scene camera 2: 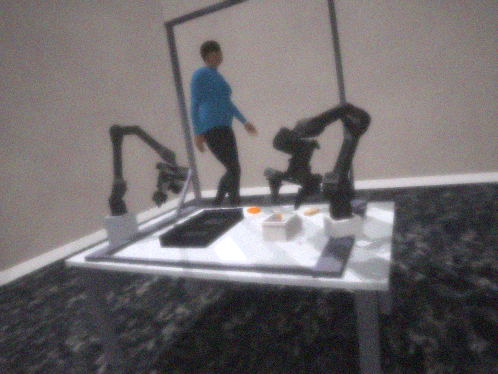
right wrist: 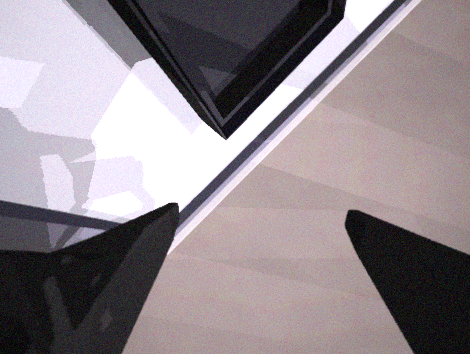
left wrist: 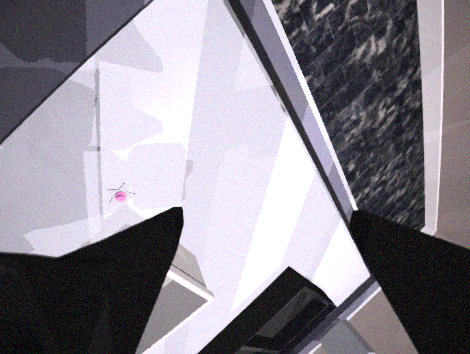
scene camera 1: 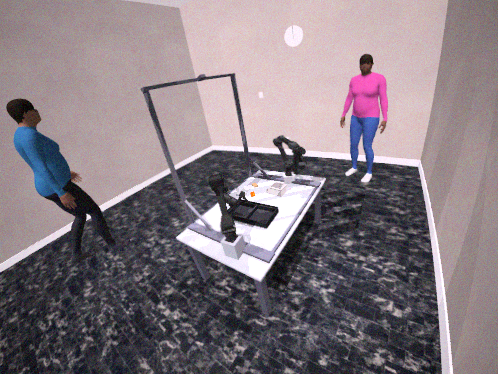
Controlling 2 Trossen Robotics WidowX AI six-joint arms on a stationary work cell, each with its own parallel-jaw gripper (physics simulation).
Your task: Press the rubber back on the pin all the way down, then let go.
Scene:
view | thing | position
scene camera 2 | left gripper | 284, 207
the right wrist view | right gripper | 261, 213
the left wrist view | left gripper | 266, 216
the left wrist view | black tray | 291, 307

